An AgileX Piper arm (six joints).
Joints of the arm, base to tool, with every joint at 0 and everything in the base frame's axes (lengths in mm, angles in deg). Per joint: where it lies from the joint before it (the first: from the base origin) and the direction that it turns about. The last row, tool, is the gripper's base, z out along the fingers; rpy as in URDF.
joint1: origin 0 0 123 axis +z
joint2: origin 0 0 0 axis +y
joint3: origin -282.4 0 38.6 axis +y
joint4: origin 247.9 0 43.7 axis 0.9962 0 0.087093
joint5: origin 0 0 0 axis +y
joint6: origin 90.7 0 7.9 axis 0.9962 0 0.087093
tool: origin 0 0 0 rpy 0 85 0
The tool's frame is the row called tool.
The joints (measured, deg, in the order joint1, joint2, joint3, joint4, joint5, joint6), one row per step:
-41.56 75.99 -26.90 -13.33 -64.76 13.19
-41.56 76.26 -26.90 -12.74 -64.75 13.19
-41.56 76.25 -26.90 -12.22 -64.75 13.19
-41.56 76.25 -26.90 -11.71 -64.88 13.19
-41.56 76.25 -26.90 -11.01 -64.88 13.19
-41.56 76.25 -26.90 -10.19 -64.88 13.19
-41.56 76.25 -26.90 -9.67 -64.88 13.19
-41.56 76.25 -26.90 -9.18 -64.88 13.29
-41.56 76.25 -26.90 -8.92 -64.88 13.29
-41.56 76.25 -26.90 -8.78 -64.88 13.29
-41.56 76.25 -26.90 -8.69 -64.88 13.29
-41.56 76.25 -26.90 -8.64 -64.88 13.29
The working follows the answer.
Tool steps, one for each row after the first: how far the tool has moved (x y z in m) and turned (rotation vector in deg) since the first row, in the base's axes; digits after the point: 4 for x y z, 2 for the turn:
0.0001 -0.0012 -0.0010 0.50 -0.07 -0.41
-0.0003 -0.0018 -0.0009 0.77 -0.32 -0.78
-0.0008 -0.0023 -0.0006 0.98 -0.68 -1.11
-0.0013 -0.0032 -0.0004 1.35 -1.01 -1.60
-0.0020 -0.0041 -0.0003 1.79 -1.40 -2.17
-0.0024 -0.0048 -0.0002 2.07 -1.64 -2.54
-0.0028 -0.0053 -0.0001 2.41 -1.93 -2.84
-0.0030 -0.0056 -0.0001 2.55 -2.05 -3.03
-0.0031 -0.0058 -0.0001 2.63 -2.12 -3.12
-0.0032 -0.0059 0.0000 2.67 -2.16 -3.19
-0.0032 -0.0060 0.0000 2.70 -2.18 -3.22

Tool pose at each row, in the base's axes (x y z in m, rotation vector in deg; rounded; the steps above come from the unrounded poses):
0.1982 -0.1504 0.2781 19.45 68.21 -22.37
0.1983 -0.1516 0.2771 20.15 68.20 -22.42
0.1979 -0.1522 0.2772 20.64 67.97 -22.52
0.1975 -0.1527 0.2775 21.08 67.62 -22.62
0.1969 -0.1536 0.2777 21.75 67.32 -22.75
0.1963 -0.1545 0.2778 22.54 66.95 -22.91
0.1959 -0.1551 0.2779 23.04 66.72 -23.01
0.1955 -0.1557 0.2780 23.56 66.48 -23.01
0.1952 -0.1560 0.2781 23.81 66.36 -23.06
0.1951 -0.1562 0.2781 23.95 66.30 -23.09
0.1950 -0.1563 0.2781 24.03 66.26 -23.10
0.1950 -0.1563 0.2781 24.08 66.24 -23.11

